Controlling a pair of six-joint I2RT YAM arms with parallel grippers.
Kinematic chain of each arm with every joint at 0, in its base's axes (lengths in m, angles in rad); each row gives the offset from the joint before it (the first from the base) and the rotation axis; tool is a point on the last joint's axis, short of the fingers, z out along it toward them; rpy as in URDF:
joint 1: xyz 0 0 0.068 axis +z
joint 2: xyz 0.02 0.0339 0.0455 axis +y
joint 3: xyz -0.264 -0.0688 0 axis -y
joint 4: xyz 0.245 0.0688 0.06 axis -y
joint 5: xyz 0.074 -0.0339 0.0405 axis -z
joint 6: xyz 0.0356 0 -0.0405 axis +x
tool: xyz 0 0 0 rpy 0 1.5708 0
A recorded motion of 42 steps. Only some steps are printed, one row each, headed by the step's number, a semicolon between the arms.
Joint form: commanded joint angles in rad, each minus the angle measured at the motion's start. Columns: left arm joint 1, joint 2, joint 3, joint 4, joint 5, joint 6; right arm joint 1, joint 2, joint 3, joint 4, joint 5, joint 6.
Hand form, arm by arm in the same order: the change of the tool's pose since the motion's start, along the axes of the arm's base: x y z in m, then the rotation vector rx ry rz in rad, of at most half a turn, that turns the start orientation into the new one. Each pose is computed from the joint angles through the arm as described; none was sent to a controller.
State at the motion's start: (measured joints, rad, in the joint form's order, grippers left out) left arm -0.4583 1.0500 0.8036 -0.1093 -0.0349 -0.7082; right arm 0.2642 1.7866 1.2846 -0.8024 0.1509 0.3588
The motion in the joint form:
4: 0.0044 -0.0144 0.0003 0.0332 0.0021 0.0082; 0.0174 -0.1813 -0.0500 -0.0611 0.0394 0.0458
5: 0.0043 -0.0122 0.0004 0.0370 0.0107 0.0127; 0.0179 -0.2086 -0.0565 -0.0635 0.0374 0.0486
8: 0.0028 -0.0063 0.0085 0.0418 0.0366 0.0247; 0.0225 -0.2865 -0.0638 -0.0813 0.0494 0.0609
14: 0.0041 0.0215 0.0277 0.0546 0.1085 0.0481; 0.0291 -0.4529 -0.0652 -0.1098 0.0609 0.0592
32: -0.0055 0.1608 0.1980 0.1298 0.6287 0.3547; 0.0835 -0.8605 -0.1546 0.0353 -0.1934 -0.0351
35: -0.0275 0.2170 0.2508 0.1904 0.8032 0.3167; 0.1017 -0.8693 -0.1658 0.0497 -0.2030 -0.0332
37: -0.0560 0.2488 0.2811 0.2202 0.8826 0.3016; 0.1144 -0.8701 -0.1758 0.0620 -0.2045 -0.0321
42: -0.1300 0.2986 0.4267 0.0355 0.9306 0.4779; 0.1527 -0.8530 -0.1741 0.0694 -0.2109 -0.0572
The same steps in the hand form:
4: -0.0010 0.0016 0.0068 -0.0146 -0.0459 -0.0003; -0.0336 -0.0048 0.0409 -0.0023 -0.0816 -0.0374
5: -0.0006 0.0010 0.0067 -0.0140 -0.0479 -0.0099; -0.0381 -0.0059 0.0470 0.0059 -0.0988 -0.0392
8: 0.0002 -0.0008 0.0088 -0.0144 -0.0555 -0.0398; -0.0517 -0.0089 0.0663 0.0155 -0.1535 -0.0505
14: 0.0050 -0.0056 0.0107 -0.0174 -0.0602 -0.1141; -0.0828 -0.0166 0.1080 0.0475 -0.2863 -0.0489
32: 0.0232 -0.0368 0.0462 0.0342 -0.3066 -0.6995; -0.1678 -0.0226 0.1736 0.3537 -0.6620 0.2261
35: 0.0276 -0.0515 0.0565 -0.0570 -0.3388 -0.8769; -0.1700 -0.0195 0.1728 0.3714 -0.6679 0.2485
37: 0.0275 -0.0633 0.0616 -0.0968 -0.3549 -0.9779; -0.1699 -0.0170 0.1709 0.3784 -0.6682 0.2608
42: 0.0207 -0.0866 0.0805 -0.0158 -0.4066 -1.1322; -0.1685 -0.0084 0.1693 0.3793 -0.6560 0.3213

